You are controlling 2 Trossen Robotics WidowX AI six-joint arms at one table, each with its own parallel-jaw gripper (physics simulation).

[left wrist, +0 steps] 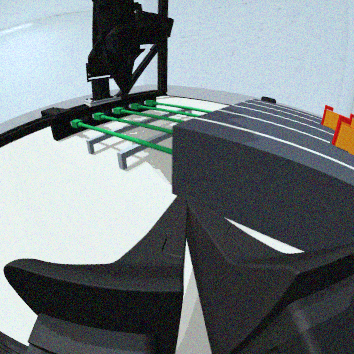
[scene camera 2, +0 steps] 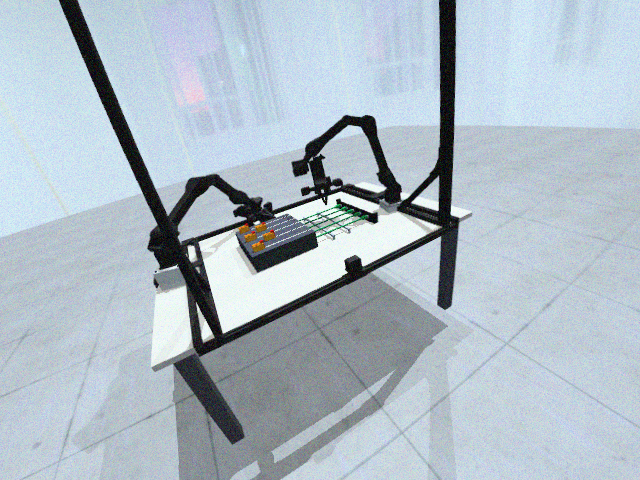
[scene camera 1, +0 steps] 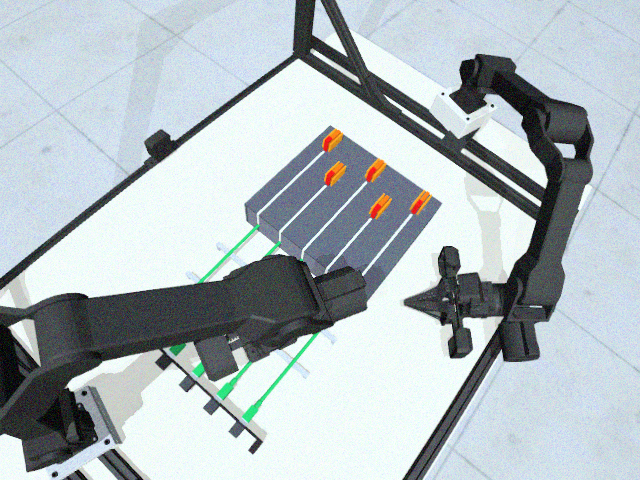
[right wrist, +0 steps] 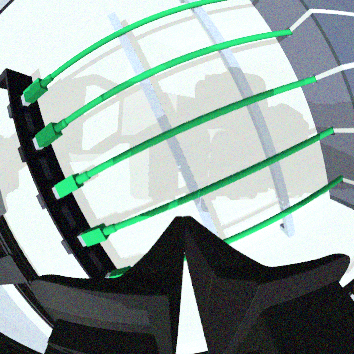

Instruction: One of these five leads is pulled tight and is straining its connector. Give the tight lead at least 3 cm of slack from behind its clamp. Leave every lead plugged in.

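Places are measured from the left arm's base along level axes (x ahead, y left, z up), in metres.
Where they show: left gripper, fingertip midpoint: (left wrist: 183, 203) (scene camera 2: 275, 217) (scene camera 1: 403, 302); right gripper, fingertip midpoint: (left wrist: 125, 92) (scene camera 2: 326, 205) (right wrist: 182, 222); left arm's base at its link origin: (scene camera 2: 170, 263) (scene camera 1: 467, 100); right arm's base at its link origin: (left wrist: 101, 97) (scene camera 2: 393, 200) (scene camera 1: 70, 432).
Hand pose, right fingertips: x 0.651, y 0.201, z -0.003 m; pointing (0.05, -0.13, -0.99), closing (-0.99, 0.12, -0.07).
Observation:
Things, the pixels of their centre, and the offset from my right fingertips. "*": a spot on its surface instead. Level surfaces: height alone.
- black connector rail at a spot on its surface: (scene camera 1: 259, 438) (left wrist: 55, 120) * dx +0.078, dy +0.117, dz -0.035 m
- dark block at the middle of its body: (left wrist: 313, 153) (scene camera 1: 344, 212) (scene camera 2: 274, 239) dx -0.261, dy -0.130, dz -0.041 m
- white table at its surface level: dz -0.074 m
Several green leads (scene camera 1: 289, 364) (left wrist: 122, 135) (right wrist: 200, 120) run from green plugs in a black connector rail (scene camera 1: 259, 437) (left wrist: 62, 129) to a dark block (scene camera 1: 346, 227) (scene camera 2: 286, 255) (left wrist: 250, 185), continuing as white lines across its top to orange-and-red clamps (scene camera 1: 332, 140) (scene camera 2: 258, 246) (left wrist: 345, 136). I cannot tell which lead is tight. The plugs that show sit at the rail. My left gripper (scene camera 1: 406, 301) (scene camera 2: 272, 215) (left wrist: 183, 203) is shut and empty, beside the block's side. My right gripper (scene camera 2: 325, 202) (right wrist: 182, 222) is shut and empty, above the leads; my right arm hides it in scene camera 1.
Two pale grey bars (left wrist: 122, 160) (right wrist: 132, 47) cross beneath the leads between rail and block. The right arm (scene camera 1: 165, 320) reaches over the leads and the block's near corner. A black frame (scene camera 1: 227, 103) edges the white table (scene camera 1: 232, 144). A small black box (scene camera 1: 159, 144) sits on the frame.

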